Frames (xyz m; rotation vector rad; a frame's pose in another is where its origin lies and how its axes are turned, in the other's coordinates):
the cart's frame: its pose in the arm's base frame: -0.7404 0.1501 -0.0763 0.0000 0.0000 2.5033
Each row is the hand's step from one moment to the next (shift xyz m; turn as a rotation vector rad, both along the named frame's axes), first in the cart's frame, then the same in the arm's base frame.
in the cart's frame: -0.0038 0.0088 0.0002 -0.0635 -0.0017 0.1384
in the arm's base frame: -0.0022 -0.0093 0.0002 0.0520 -0.0365 0.1384
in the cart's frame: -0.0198 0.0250 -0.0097 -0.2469 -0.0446 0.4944
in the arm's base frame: 0.0010 -0.0319 -0.0097 0.2249 -0.1113 0.4944
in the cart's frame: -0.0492 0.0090 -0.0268 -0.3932 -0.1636 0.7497
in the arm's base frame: 0.0342 -0.0365 -0.0268 0.4133 -0.1029 0.7497
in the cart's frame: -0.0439 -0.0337 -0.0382 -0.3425 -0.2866 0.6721
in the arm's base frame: 0.0553 0.0009 -0.0382 0.4458 0.0261 0.6721
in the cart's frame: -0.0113 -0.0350 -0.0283 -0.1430 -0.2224 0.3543
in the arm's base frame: 0.0299 0.0214 -0.0283 0.2474 0.0934 0.3543
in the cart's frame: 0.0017 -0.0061 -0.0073 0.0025 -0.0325 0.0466
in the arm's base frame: 0.0023 0.0059 -0.0073 0.0174 0.0276 0.0466
